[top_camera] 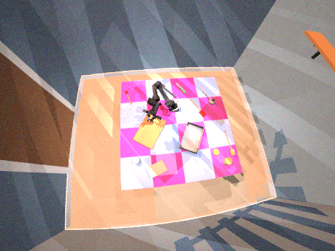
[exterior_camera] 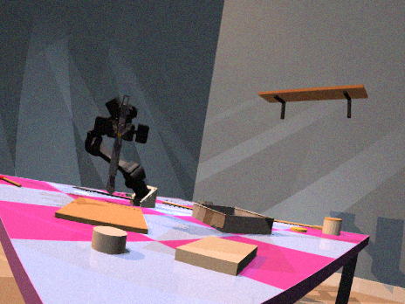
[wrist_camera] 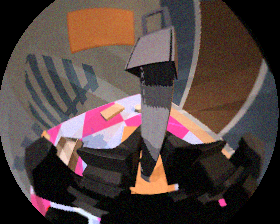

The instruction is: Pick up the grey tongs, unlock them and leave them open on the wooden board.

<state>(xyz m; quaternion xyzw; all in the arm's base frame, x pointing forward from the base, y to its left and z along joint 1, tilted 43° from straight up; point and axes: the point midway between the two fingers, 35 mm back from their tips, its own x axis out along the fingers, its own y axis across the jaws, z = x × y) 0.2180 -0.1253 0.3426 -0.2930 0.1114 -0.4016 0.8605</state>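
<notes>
My gripper tip is 240 mm above the wooden board. From my gripper tip the other things lie so: flat tan block 420 mm ahead, 240 mm below, 10 mm to the right; black spatula 510 mm behind, 290 mm to the left, 250 mm below; roasting tin 430 mm to the left, 220 mm below, 190 mm ahead.
</notes>
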